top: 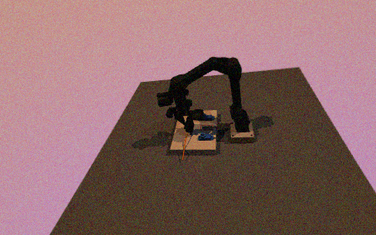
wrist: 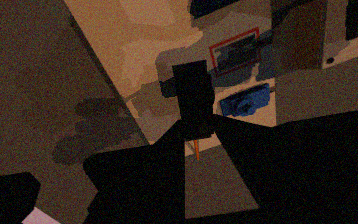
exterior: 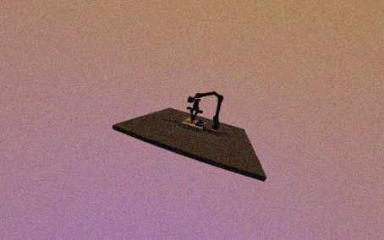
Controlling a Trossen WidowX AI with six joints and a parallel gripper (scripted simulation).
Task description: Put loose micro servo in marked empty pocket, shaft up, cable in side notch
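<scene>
Right now the tan deck is 100 mm below my gripper tip, 40 mm to the right of it and 10 mm ahead of it.
</scene>
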